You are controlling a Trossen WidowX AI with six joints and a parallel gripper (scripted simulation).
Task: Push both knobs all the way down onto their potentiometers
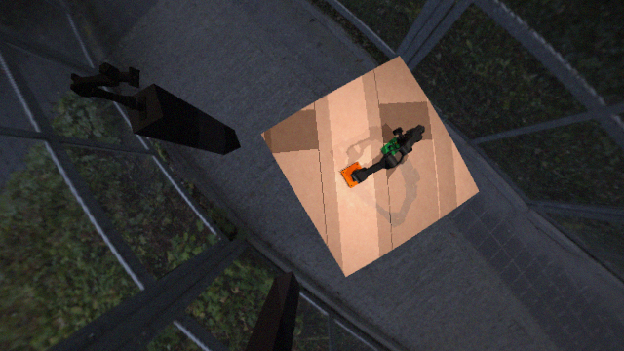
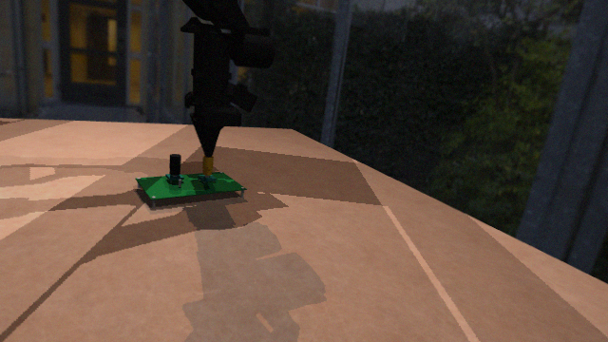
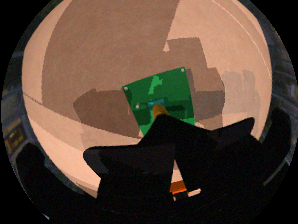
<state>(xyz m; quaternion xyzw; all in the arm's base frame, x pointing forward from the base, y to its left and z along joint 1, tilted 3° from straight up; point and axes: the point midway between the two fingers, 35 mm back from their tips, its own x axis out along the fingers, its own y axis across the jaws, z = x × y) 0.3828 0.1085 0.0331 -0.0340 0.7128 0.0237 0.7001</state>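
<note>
My gripper tip is 20 mm above the yellow knob. From my gripper tip the other things lie so: potentiometer: 60 mm behind, 20 mm below, 10 mm to the right.
</note>
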